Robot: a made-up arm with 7 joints. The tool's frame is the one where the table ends. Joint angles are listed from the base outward.
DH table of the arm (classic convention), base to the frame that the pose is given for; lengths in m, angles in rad. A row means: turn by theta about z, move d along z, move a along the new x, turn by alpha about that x. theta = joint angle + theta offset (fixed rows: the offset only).
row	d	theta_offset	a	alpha
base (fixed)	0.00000	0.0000	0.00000	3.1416
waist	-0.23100	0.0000	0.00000	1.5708
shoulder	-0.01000	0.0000	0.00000	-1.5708
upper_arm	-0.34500	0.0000	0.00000	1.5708
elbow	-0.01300	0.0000	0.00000	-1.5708
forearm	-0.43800	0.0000	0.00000	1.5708
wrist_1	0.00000	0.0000	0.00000	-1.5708
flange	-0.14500	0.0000	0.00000	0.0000
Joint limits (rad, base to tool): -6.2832..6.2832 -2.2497..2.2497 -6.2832..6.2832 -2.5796..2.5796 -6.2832..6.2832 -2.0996..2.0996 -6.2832..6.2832
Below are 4 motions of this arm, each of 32 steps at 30 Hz.
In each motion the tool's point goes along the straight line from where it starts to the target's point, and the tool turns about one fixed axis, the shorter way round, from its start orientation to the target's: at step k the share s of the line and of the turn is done. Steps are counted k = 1, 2, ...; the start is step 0. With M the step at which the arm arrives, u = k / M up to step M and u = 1 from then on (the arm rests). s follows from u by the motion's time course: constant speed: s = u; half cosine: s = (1 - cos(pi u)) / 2; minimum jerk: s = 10 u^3 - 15 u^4 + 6 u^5.
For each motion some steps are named. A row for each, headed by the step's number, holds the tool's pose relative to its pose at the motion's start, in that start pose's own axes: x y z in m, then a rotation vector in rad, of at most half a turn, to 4 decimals.
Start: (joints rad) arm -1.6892 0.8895 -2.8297 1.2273 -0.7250 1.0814 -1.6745
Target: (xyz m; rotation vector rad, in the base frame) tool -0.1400 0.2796 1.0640 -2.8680 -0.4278 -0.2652
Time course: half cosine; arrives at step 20
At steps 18, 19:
18: 0.1962 -0.1705 0.1934 -1.0730 0.0289 0.5171
19: 0.1998 -0.1737 0.1970 -1.0932 0.0294 0.5269

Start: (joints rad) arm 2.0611 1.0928 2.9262 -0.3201 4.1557 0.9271 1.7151
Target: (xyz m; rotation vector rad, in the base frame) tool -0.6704 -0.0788 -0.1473 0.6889 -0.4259 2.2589
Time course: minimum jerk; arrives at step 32
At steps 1, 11, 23, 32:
1: 0.0000 -0.0002 -0.0001 -0.0003 0.0001 -0.0001
11: -0.0303 -0.1904 -0.0420 -0.2452 0.0466 -0.0694
23: -0.1158 -0.7267 -0.1604 -0.9359 0.1780 -0.2647
32: -0.1345 -0.8442 -0.1863 -1.0873 0.2068 -0.3075

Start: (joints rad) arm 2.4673 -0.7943 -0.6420 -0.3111 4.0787 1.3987 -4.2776
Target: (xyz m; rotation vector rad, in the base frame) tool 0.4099 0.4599 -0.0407 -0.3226 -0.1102 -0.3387
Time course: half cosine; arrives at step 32
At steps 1, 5, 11, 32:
1: -0.0010 -0.0007 -0.0009 -0.0018 0.0012 0.0003
5: -0.0257 -0.0180 -0.0214 -0.0440 0.0291 0.0072
11: -0.1149 -0.0807 -0.0958 -0.1968 0.1305 0.0321
32: -0.4346 -0.3053 -0.3625 -0.7445 0.4936 0.1213

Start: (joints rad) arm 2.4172 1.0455 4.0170 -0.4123 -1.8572 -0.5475 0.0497
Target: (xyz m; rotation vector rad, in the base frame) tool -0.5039 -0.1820 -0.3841 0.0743 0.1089 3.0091
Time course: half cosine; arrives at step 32
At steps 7, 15, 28, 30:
7: -0.0518 -0.0866 0.0385 -0.1400 0.0884 -0.0015
15: -0.2059 -0.3440 0.1530 -0.5561 0.3513 -0.0059
28: -0.4392 -0.7336 0.3263 -1.1862 0.7494 -0.0127
30: -0.4522 -0.7553 0.3359 -1.2213 0.7715 -0.0130

